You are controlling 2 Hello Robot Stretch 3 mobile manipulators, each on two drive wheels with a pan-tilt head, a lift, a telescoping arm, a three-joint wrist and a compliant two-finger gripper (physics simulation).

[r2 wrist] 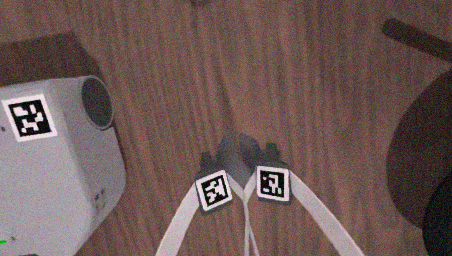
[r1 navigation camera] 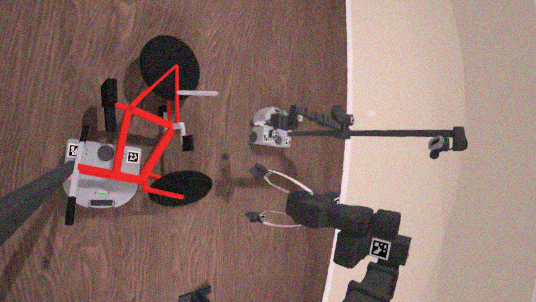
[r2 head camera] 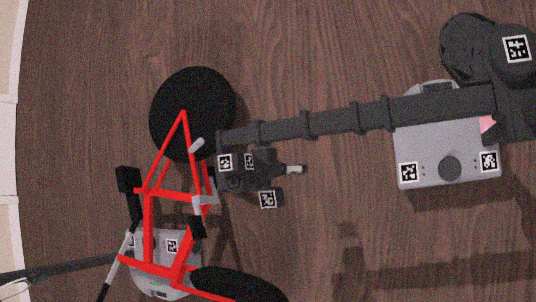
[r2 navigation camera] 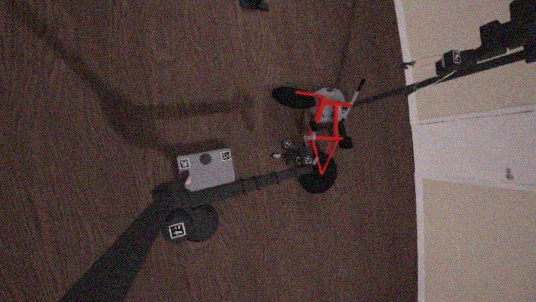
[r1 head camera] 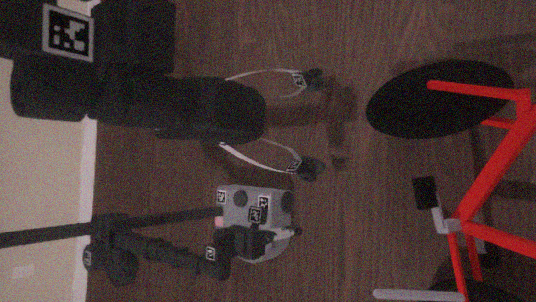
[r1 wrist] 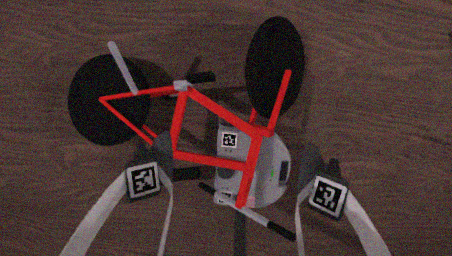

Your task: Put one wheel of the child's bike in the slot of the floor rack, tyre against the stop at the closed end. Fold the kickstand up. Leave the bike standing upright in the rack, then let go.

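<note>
The red bike (r1 head camera: pixel 496 167) (r1 navigation camera: pixel 124 141) (r1 wrist: pixel 217 110) (r2 head camera: pixel 148 227) (r2 navigation camera: pixel 336 117) is tipped far over on its side, held by neither gripper. Its rear wheel (r1 navigation camera: pixel 160 55) (r1 wrist: pixel 90 120) (r2 head camera: pixel 195 90) shows nearly face-on; the front wheel (r1 head camera: pixel 425 115) (r1 navigation camera: pixel 192 182) (r1 wrist: pixel 275 50) is turned. The grey kickstand (r1 navigation camera: pixel 197 93) (r1 wrist: pixel 122 67) (r2 head camera: pixel 196 145) sticks out. My r1 gripper (r1 head camera: pixel 311 125) (r1 navigation camera: pixel 256 194) (r1 wrist: pixel 236 157) is open and empty, beyond the front wheel. My r2 gripper (r2 head camera: pixel 302 169) (r2 navigation camera: pixel 274 155) (r2 wrist: pixel 239 150) is shut, empty, beside the rear part. A dark object (r2 navigation camera: pixel 254 5) may be the rack; its slot cannot be made out.
The bike's front end overlaps r1's base (r1 navigation camera: pixel 95 192) (r1 wrist: pixel 272 187). The r2 base (r2 head camera: pixel 435 135) (r2 navigation camera: pixel 212 172) stands to one side, with r2's arm (r2 head camera: pixel 330 120) reaching towards the rear wheel. A wall (r1 navigation camera: pixel 425 60) runs behind r2 in the r1 navigation view.
</note>
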